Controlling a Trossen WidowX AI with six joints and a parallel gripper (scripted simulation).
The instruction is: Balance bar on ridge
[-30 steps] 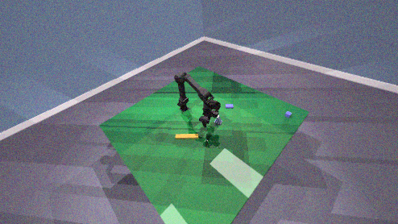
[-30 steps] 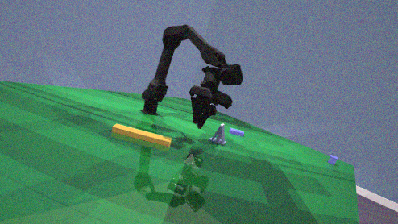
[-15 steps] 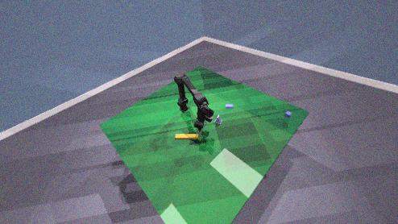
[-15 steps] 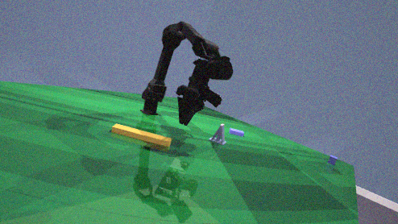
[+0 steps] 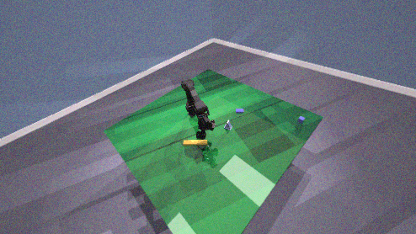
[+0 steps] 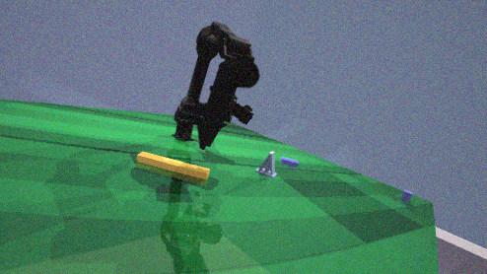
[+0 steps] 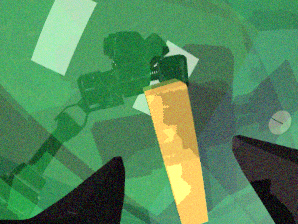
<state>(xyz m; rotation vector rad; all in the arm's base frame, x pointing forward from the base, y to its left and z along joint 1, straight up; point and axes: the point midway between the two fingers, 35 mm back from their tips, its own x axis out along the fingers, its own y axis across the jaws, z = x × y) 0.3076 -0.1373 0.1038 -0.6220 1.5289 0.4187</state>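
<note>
Right now the orange bar is 40 mm behind my gripper tip, 50 mm to the right of it and 60 mm below it. From my gripper tip the other things lie so: violet block: 430 mm to the left, 60 mm below; then blue cube: 430 mm ahead, 640 mm to the left, 50 mm below.
</note>
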